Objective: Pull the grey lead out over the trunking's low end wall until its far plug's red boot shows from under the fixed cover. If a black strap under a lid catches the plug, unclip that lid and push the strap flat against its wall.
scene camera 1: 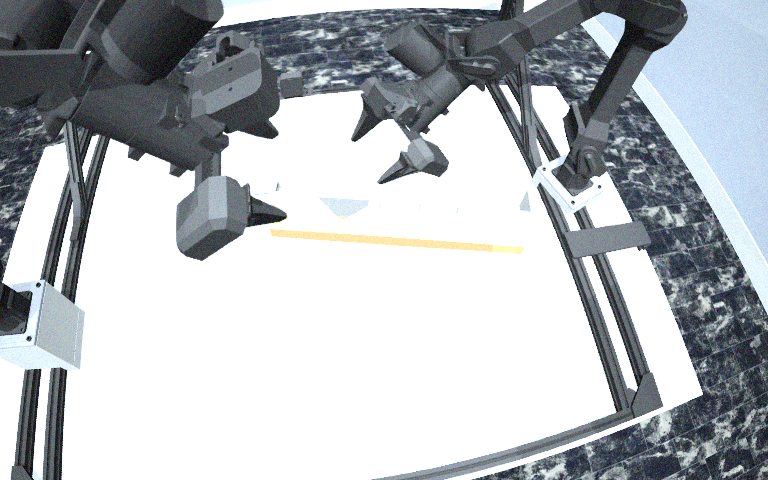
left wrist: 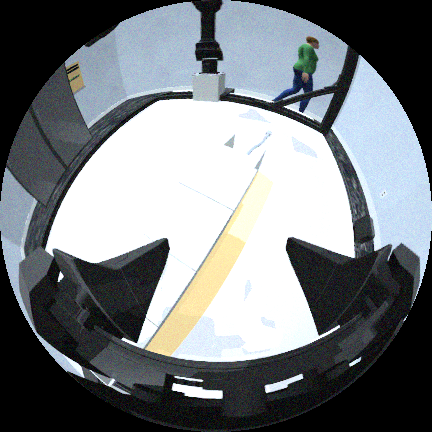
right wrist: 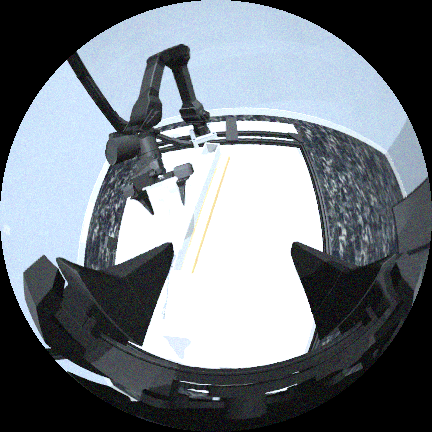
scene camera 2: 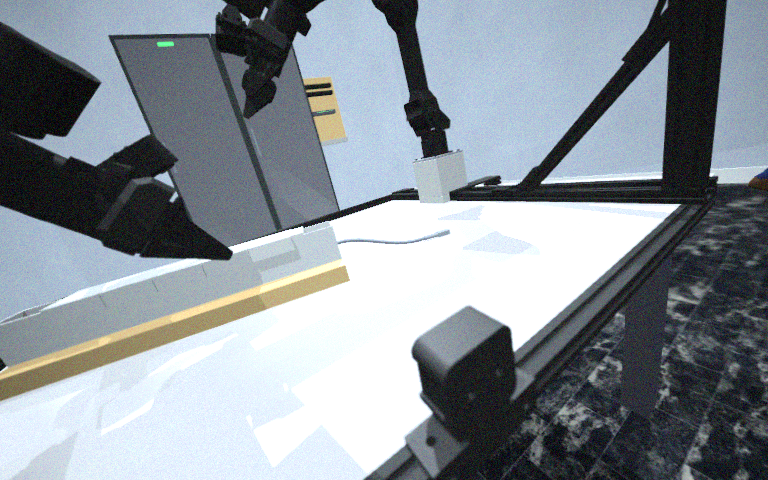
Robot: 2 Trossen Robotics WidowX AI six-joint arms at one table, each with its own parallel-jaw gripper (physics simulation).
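The pale trunking (scene camera 2: 181,285) (right wrist: 202,192) is washed out; seams mark its lid edges. The grey lead (scene camera 2: 396,242) (left wrist: 257,145) runs out from its end wall, its free part lying on the table. My left gripper (scene camera 1: 367,160) (scene camera 2: 202,207) (left wrist: 229,244) (right wrist: 167,209) is open and empty, above the trunking's middle stretch. My right gripper (scene camera 1: 282,176) (right wrist: 234,248) is open and empty, high near the lead end. The far plug, red boot and black strap do not show. Glare hides which lids are clipped and where the fixed cover begins.
A yellow strip (scene camera 1: 396,241) (scene camera 2: 305,281) (left wrist: 210,285) (right wrist: 210,215) runs along the trunking. A black camera block (scene camera 2: 464,362) stands at the table frame's edge. A white arm base (scene camera 2: 438,176) (left wrist: 208,87) stands beyond the lead. A person in green (left wrist: 306,60) is beyond the table.
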